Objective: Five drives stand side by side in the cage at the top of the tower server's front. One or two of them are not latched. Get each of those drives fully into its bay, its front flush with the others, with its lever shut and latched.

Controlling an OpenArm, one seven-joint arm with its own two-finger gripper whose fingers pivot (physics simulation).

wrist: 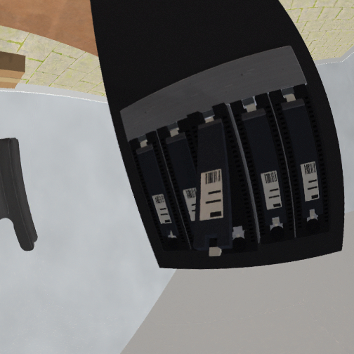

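The drive cage is in the tower server's front (195, 40). The middle drive (212, 150) has its lever swung out: the top end stays near the cage, while the bottom end with its pale tab stands out towards the camera and covers part of the drive to its left (177, 155). How deep the middle drive's body sits is hard to tell. The far left drive (148, 172) and the two right drives (257, 145) (300, 135) look even, with their levers lying flat. My gripper (187, 245) is open and empty, in front of the cage; one finger shows at the left edge, the other is out of view.
A plain grey strip (215, 95) runs above the bays. A brown wooden block (11, 70) shows at the upper left edge. Yellowish paving and a reddish-brown surface show behind the server. A light grey surface lies around the server.
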